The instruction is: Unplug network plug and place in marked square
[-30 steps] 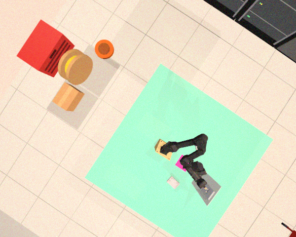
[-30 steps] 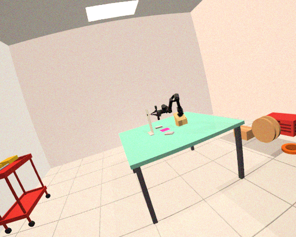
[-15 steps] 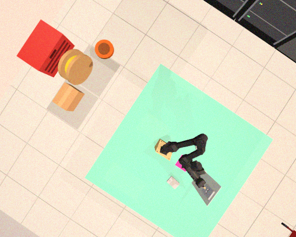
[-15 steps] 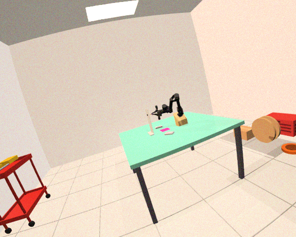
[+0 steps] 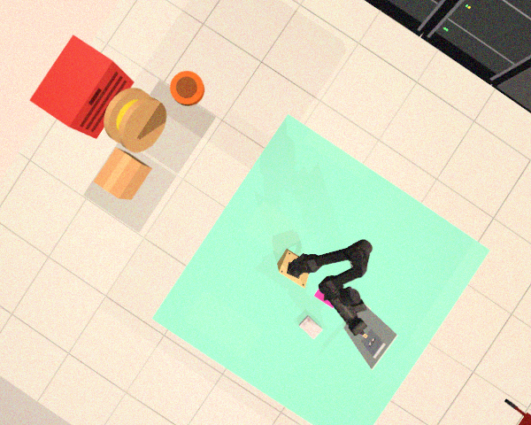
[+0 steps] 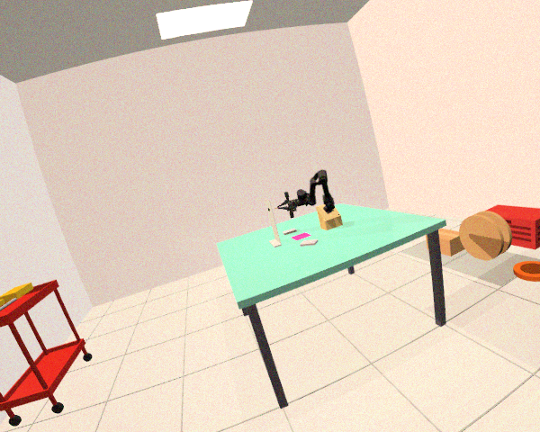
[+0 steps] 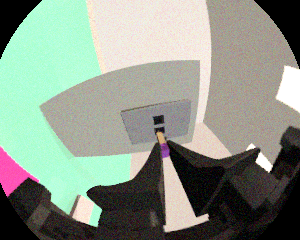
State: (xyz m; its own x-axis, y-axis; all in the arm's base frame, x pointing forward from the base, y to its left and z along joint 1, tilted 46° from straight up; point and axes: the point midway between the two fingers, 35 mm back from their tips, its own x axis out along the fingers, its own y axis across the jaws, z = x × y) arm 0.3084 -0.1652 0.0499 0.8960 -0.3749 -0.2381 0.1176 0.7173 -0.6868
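Right now my gripper tip is 10 cm past the marked square, 5 cm to the right of it and 25 cm above it. From my gripper tip the other things lie so: upright panel 7 cm ahead, 1 cm to the right, 10 cm below.
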